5 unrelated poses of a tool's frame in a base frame.
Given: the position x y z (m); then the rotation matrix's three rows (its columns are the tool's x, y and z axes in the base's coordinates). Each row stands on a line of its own.
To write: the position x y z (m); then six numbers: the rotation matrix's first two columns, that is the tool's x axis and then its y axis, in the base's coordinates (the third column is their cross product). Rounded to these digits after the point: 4 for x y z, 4 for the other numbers.
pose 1, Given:
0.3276 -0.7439 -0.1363
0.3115 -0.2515 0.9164
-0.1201 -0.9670 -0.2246
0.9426 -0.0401 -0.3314
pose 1, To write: 0.3276 -0.7439 -0.1363 0.3115 -0.1201 0.9426 -0.2515 -0.9670 -0.0401
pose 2, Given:
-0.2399 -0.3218 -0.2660
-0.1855 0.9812 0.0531
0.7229 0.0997 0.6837
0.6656 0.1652 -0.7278
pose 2, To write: -0.2399 -0.3218 -0.2660 -0.1855 0.7229 0.6656 0.9812 0.0997 0.1652
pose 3, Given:
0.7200 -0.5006 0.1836
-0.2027 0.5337 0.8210
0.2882 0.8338 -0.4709
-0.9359 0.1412 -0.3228
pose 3, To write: 0.7200 -0.5006 0.1836 -0.2027 0.2882 -0.9359 0.5337 0.8338 0.1412
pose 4, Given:
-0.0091 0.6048 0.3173
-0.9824 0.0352 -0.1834
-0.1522 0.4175 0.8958
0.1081 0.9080 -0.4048
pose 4, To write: -0.0091 0.6048 0.3173 -0.9824 -0.1522 0.1081 0.0352 0.4175 0.9080
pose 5, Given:
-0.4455 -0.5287 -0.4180
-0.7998 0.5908 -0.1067
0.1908 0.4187 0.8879
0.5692 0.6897 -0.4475
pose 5, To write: -0.4455 -0.5287 -0.4180 -0.7998 0.1908 0.5692 0.5908 0.4187 0.6897
